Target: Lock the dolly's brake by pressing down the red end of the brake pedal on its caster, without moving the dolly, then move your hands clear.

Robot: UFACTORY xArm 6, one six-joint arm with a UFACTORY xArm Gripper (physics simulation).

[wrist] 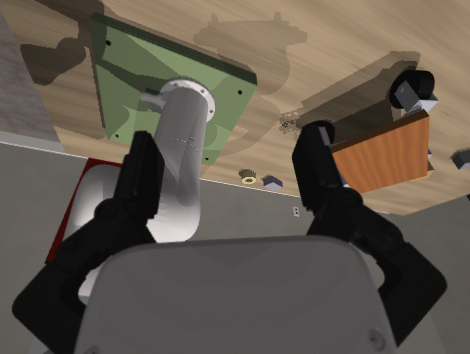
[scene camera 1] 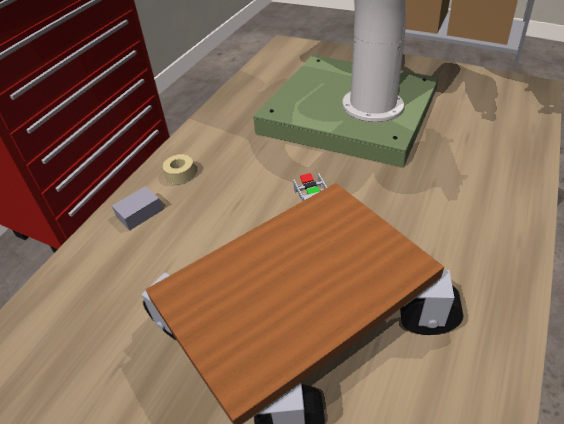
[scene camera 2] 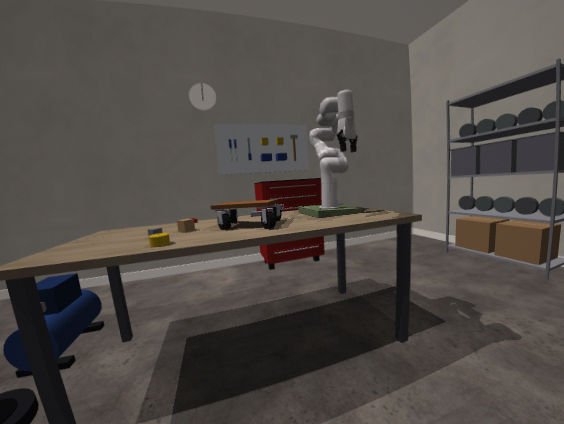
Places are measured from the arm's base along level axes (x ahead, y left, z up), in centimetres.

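Where they show: gripper, between the fingertips: [wrist: 227, 143] [scene camera 2: 348, 151]; arm's base, origin of its link: [wrist: 187, 103] [scene camera 1: 372, 106] [scene camera 2: 329, 208].
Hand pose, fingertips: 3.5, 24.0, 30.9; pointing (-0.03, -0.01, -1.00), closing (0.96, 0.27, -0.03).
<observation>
Each offset is from my fingertips to the top centre of the thing, as dx, dy, dz. "spot": to the spot under its first point.
The dolly's wooden deck {spot: +50.3, -23.3, -22.3} [scene camera 1: 300, 285] [scene camera 2: 242, 204] [wrist: 387, 155] stands level on its casters. In scene camera 1, the brake pedal's red end {spot: +27.5, -29.1, -25.8} [scene camera 1: 307, 177] shows beyond the deck's far corner, on the side toward the arm's base. Its green end {spot: +30.0, -27.4, -26.0} [scene camera 1: 313, 190] is nearer the deck, with a black piece between the two. The pedal's tilt is hard to tell, and most of its caster is hidden by the deck. My gripper [scene camera 2: 348, 149] [wrist: 227, 143] is open and empty, high above the table near the arm's base, well apart from the dolly. The pedal cannot be made out in the wrist view.
The arm's green base plate [scene camera 1: 310, 115] [wrist: 227, 95] stands beyond the dolly. A grey block {+34.1, -58.7, -31.8} [scene camera 1: 138, 207] [wrist: 272, 183] and a tan ring {+22.5, -56.2, -31.9} [scene camera 1: 181, 176] lie to the dolly's left in scene camera 1. A brown block {+80.4, -32.9, -28.8} [scene camera 2: 186, 226] and a yellow disc {+90.2, -7.3, -30.8} [scene camera 2: 159, 241] lie left of it in scene camera 2.
</observation>
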